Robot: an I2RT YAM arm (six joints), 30 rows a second.
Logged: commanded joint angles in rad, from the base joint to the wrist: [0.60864 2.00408 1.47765 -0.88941 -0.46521 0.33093]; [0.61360 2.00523 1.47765 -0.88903 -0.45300 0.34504]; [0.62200 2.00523 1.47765 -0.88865 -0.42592 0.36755]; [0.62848 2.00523 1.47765 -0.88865 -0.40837 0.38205]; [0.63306 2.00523 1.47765 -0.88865 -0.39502 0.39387]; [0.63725 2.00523 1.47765 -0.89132 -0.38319 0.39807]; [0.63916 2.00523 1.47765 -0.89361 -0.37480 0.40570]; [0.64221 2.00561 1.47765 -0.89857 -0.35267 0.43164]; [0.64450 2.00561 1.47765 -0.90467 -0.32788 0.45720]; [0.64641 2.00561 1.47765 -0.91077 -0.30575 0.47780]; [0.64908 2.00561 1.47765 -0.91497 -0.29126 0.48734]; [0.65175 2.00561 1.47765 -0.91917 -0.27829 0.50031]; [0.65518 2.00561 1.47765 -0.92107 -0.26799 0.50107]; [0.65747 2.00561 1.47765 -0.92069 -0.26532 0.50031]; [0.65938 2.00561 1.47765 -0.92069 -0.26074 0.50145]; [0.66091 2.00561 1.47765 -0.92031 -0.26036 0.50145]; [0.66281 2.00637 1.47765 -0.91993 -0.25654 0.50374]
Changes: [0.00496 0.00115 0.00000 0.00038 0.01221 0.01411]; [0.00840 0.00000 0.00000 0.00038 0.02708 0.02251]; [0.00648 0.00000 0.00000 0.00000 0.01755 0.01450]; [0.00458 0.00000 0.00000 0.00000 0.01335 0.01182]; [0.00419 0.00000 0.00000 -0.00267 0.01183 0.00420]; [0.00191 0.00000 0.00000 -0.00229 0.00839 0.00763]; [0.00305 0.00038 0.00000 -0.00496 0.02213 0.02594]; [0.00229 0.00000 0.00000 -0.00610 0.02479 0.02556]; [0.00191 0.00000 0.00000 -0.00610 0.02213 0.02060]; [0.00267 0.00000 0.00000 -0.00420 0.01449 0.00954]; [0.00267 0.00000 0.00000 -0.00420 0.01297 0.01297]; [0.00343 0.00000 0.00000 -0.00190 0.01030 0.00076]; [0.00229 0.00000 0.00000 0.00038 0.00267 -0.00076]; [0.00191 0.00000 0.00000 0.00000 0.00458 0.00114]; [0.00153 0.00000 0.00000 0.00038 0.00038 0.00000]; [0.00190 0.00076 0.00000 0.00038 0.00382 0.00229]
